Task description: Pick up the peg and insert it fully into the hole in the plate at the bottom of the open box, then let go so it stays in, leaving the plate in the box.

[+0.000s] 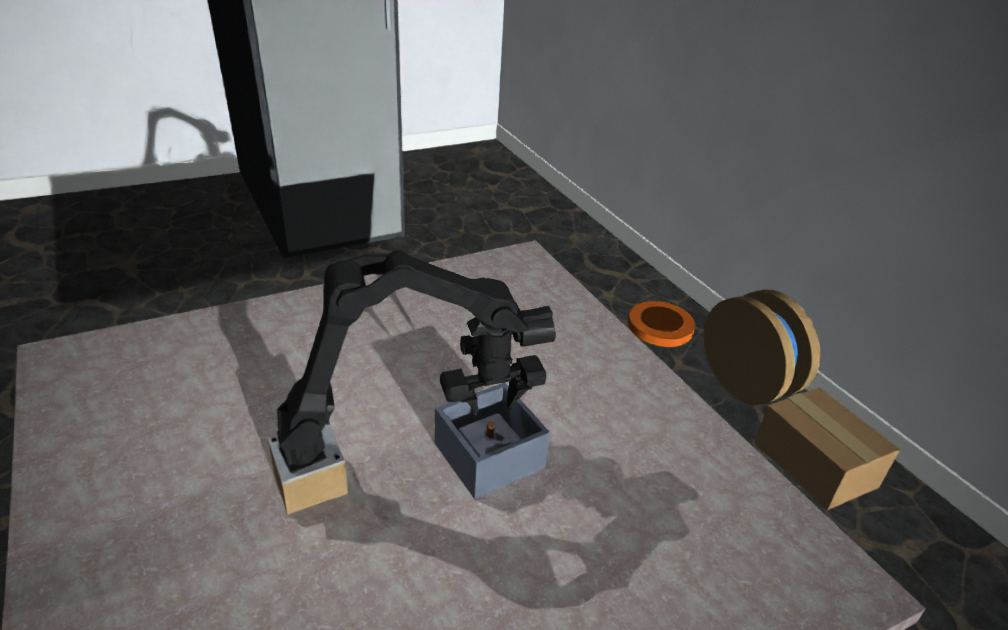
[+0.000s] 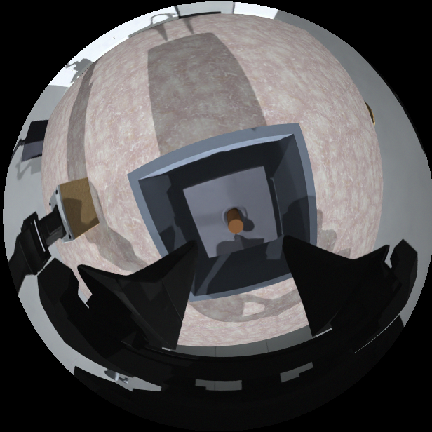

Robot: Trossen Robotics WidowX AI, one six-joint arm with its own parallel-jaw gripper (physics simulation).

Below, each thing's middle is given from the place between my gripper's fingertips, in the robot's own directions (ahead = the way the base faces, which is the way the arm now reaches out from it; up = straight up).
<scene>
I see my gripper 7 cm above the blue-grey box (image 1: 481, 475). Also, from my hand: grey plate (image 1: 475, 433) 9 cm below.
</scene>
